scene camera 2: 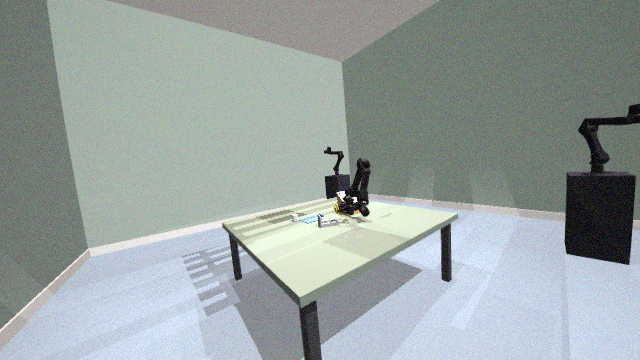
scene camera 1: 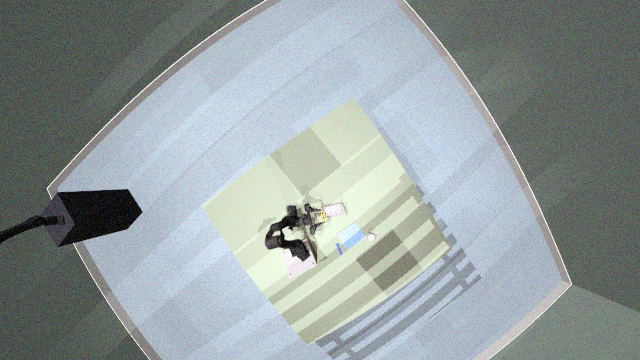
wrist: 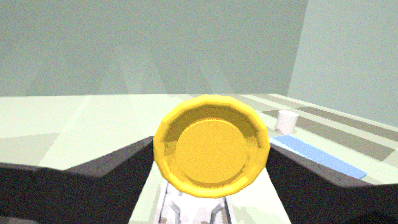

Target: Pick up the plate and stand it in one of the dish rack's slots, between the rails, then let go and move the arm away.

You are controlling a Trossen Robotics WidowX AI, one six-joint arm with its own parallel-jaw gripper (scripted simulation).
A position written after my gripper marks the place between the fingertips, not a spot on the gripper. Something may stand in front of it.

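Yellow plate [wrist: 210, 146] held in my gripper [wrist: 210, 145]. Blue mat [wrist: 289, 141] visible too.
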